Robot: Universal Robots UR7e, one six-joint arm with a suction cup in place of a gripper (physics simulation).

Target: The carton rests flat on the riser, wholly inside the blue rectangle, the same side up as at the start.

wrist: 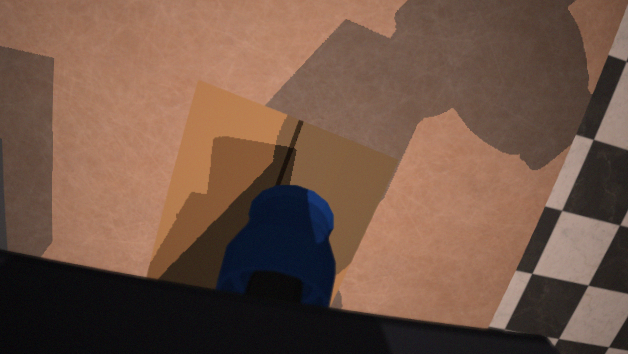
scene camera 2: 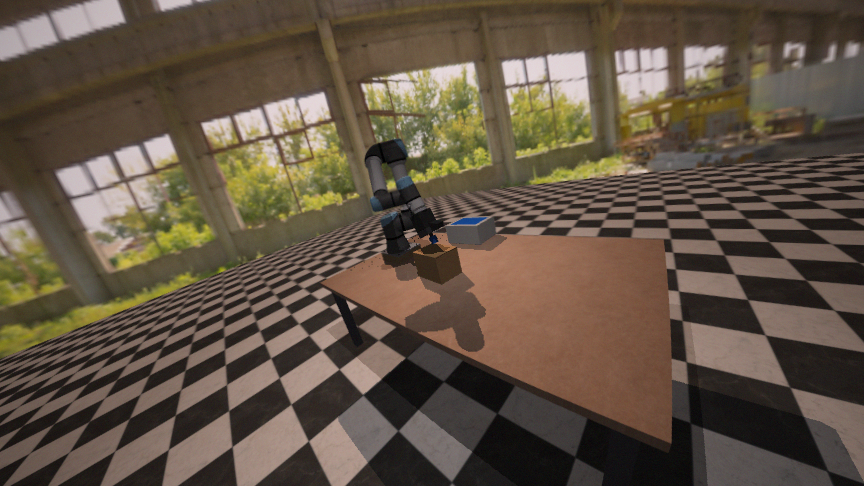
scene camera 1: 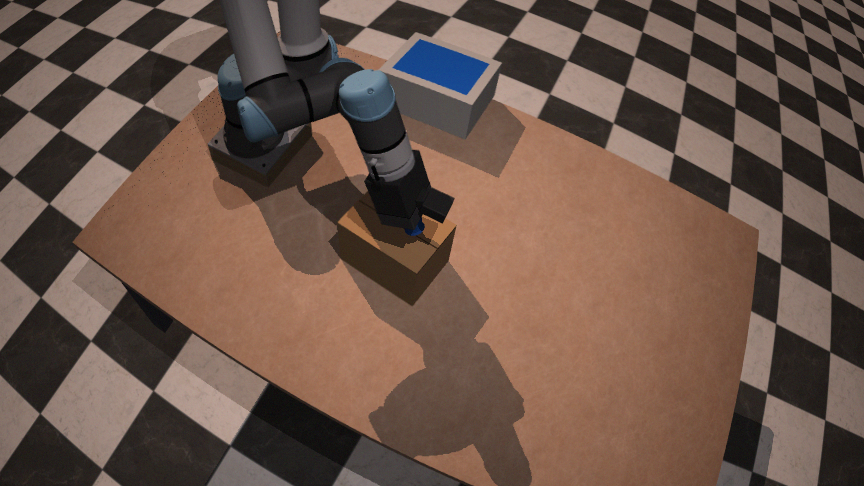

Note:
My suction cup (wrist: 288,231) carries nothing. The cup is 13 cm from the middle of a brown carton (scene camera 1: 405,265), above it. On the table rests a grey riser (scene camera 2: 467,230).
The brown carton also shows in the wrist view (wrist: 232,148) and in scene camera 2 (scene camera 2: 439,263).

